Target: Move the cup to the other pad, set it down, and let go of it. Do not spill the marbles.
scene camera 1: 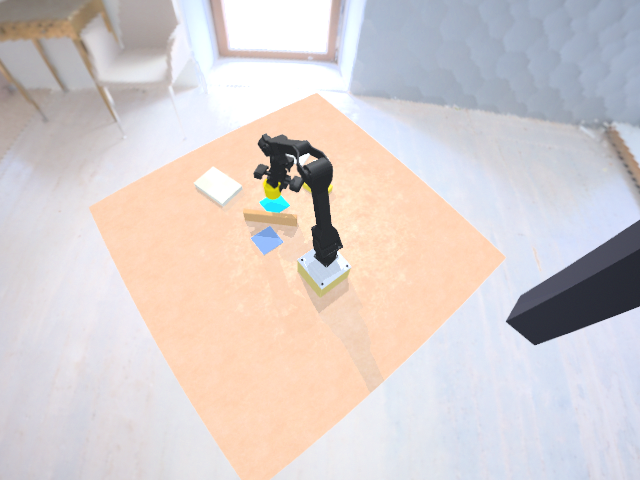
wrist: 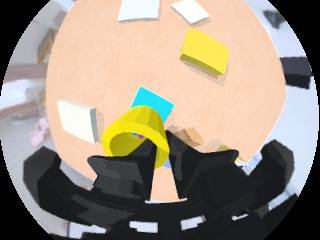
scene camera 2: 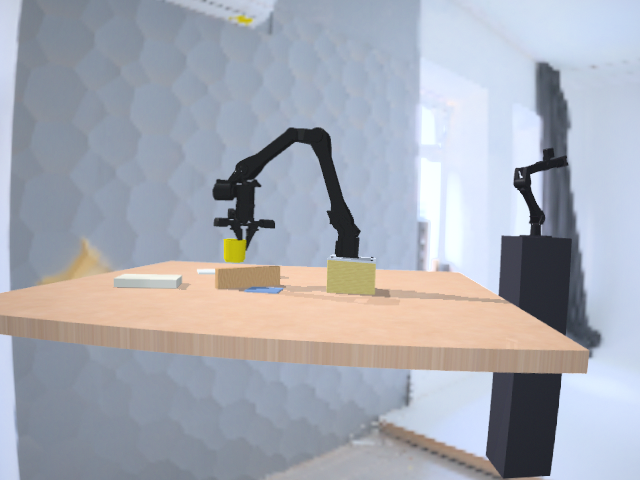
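Note:
My gripper (scene camera 2: 243, 250) is visible also in the wrist view (wrist: 161, 133) and in scene camera 1 (scene camera 1: 279, 191). A white block (scene camera 1: 214, 183) appears as well in scene camera 2 (scene camera 2: 167, 281) and in the wrist view (wrist: 78, 119). Also in the scene: a yellow cup (wrist: 117, 140), a wooden bar (scene camera 2: 241, 277) and a yellow block (wrist: 199, 49). Scene camera 2 does not show the yellow block, hidden there by the wooden bar.

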